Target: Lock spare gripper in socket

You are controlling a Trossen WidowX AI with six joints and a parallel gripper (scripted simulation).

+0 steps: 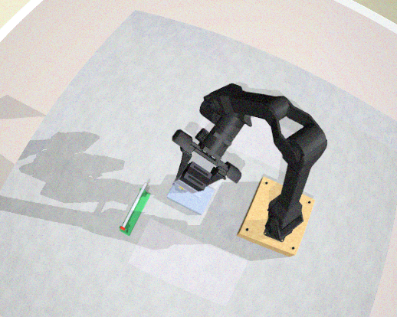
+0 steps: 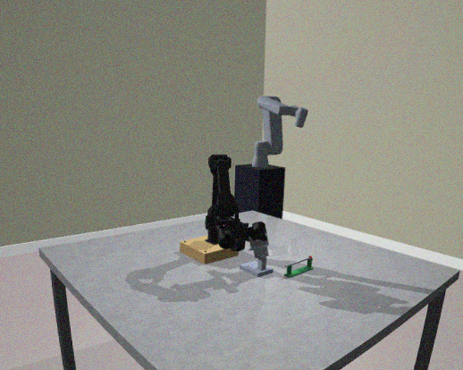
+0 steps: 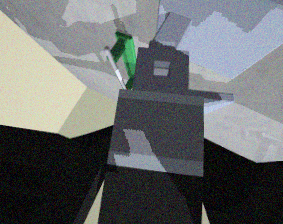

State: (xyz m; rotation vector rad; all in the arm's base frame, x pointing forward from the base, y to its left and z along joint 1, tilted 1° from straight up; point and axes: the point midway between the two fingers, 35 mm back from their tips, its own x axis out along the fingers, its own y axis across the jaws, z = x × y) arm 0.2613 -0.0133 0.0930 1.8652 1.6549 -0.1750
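My gripper tip is 10 mm to the left of the spare gripper. The rest, counted from my gripper tip: narrow green cradle (110 mm to the left, 110 mm ahead, 100 mm below); then mount (70 mm below, 10 mm to the right).
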